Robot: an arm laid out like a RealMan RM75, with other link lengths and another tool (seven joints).
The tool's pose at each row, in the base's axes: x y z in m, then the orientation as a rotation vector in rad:
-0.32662 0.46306 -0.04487 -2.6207 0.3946 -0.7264
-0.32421 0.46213 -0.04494 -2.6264 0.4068 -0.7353
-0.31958 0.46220 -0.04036 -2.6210 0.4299 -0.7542
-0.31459 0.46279 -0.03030 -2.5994 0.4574 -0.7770
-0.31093 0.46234 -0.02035 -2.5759 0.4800 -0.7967
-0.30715 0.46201 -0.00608 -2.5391 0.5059 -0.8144
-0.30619 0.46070 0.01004 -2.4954 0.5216 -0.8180
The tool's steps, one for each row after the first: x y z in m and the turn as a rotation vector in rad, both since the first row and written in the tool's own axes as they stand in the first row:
0.00230 0.00046 0.00108 -0.0100 0.0078 0.0041
0.00807 -0.00236 -0.00001 -0.0145 0.0250 0.0166
0.01630 -0.00810 -0.00508 -0.0063 0.0469 0.0362
0.02376 -0.01266 -0.01109 0.0051 0.0662 0.0540
0.03314 -0.01925 -0.02040 0.0274 0.0860 0.0786
0.04134 -0.02532 -0.03299 0.0611 0.0953 0.1023

